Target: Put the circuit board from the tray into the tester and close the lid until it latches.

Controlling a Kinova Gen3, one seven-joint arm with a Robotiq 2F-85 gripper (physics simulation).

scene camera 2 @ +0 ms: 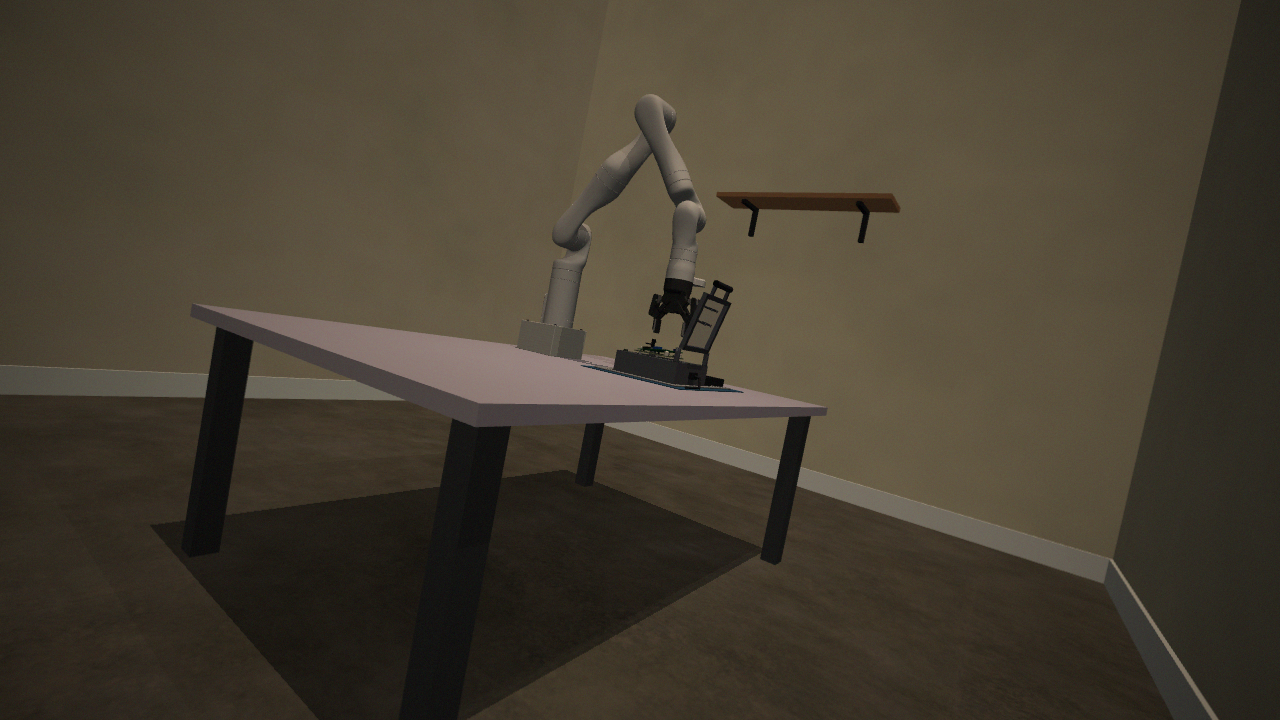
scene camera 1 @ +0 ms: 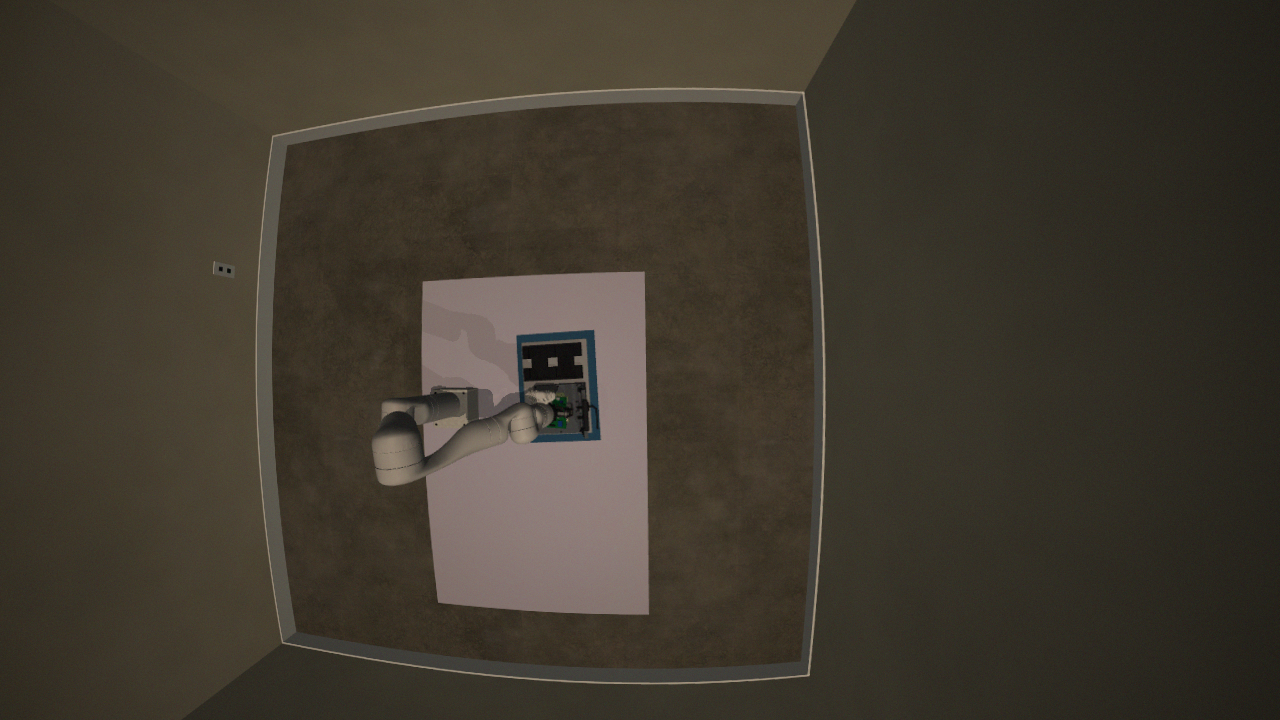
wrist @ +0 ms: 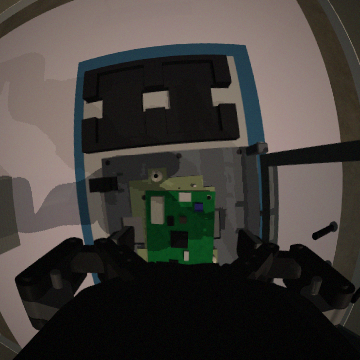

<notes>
My gripper is open, holding nothing. Also in view: a green circuit board. Also in view: a tester lid.
My gripper also shows in the wrist view.
</notes>
